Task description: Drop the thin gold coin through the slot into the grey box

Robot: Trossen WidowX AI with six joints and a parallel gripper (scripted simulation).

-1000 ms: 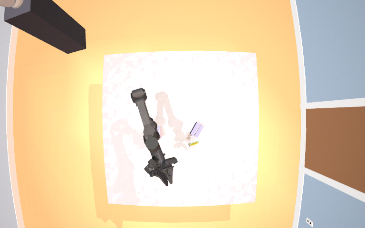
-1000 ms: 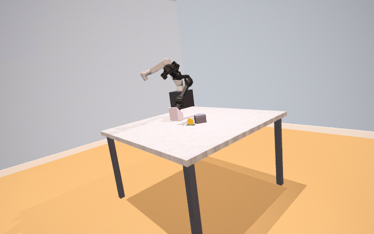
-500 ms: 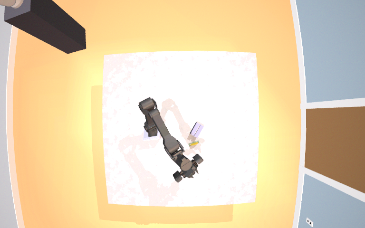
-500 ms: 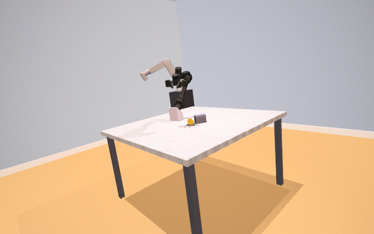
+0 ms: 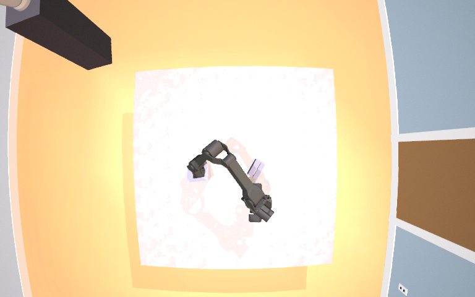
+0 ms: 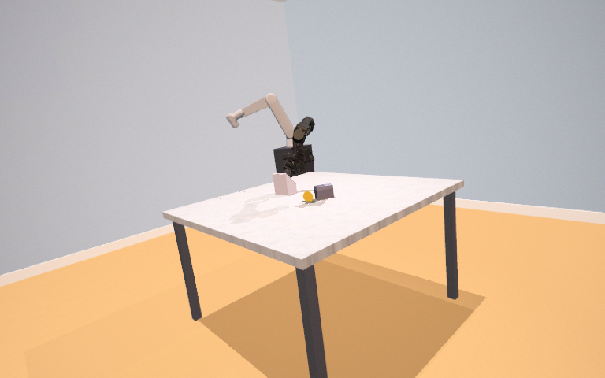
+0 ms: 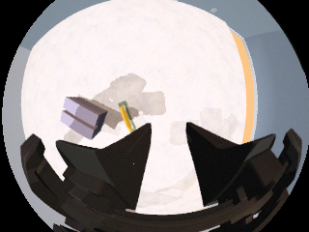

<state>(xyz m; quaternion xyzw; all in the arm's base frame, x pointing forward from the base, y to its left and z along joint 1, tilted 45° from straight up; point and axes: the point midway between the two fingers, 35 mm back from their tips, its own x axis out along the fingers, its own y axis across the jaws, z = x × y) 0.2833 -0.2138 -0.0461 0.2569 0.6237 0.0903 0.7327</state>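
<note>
The gold coin lies 150 mm below my gripper tip, 50 mm to the left of it and 10 mm behind it.
</note>
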